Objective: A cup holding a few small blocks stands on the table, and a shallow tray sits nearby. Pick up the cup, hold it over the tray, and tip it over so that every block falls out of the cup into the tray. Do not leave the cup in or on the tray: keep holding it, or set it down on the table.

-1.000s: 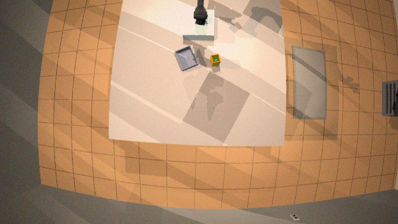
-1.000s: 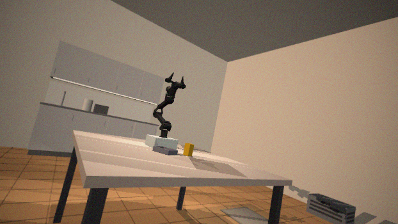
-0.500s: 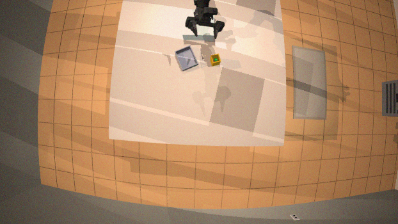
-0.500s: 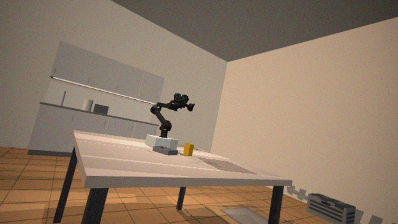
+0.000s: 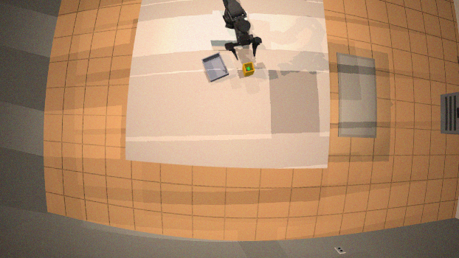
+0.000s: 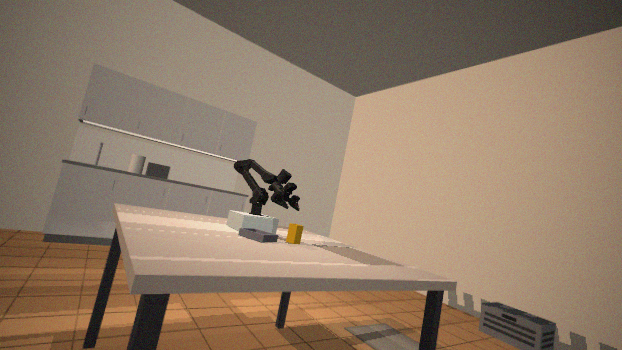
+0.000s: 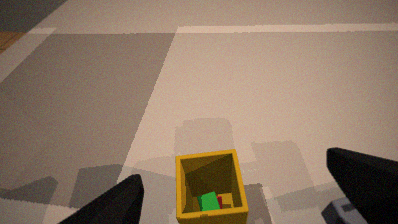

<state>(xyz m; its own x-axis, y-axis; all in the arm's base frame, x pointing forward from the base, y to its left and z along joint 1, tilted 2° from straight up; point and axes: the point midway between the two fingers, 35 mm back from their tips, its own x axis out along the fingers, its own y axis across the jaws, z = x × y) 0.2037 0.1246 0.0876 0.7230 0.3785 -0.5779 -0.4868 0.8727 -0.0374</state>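
Right now my gripper tip is 120 mm above the green block, 30 mm to the right of it and 20 mm short of it. From my gripper tip the other things lie so: yellow square cup: 140 mm below, 30 mm to the left, 20 mm ahead; then red block: 140 mm below, 30 mm to the left, 20 mm ahead.
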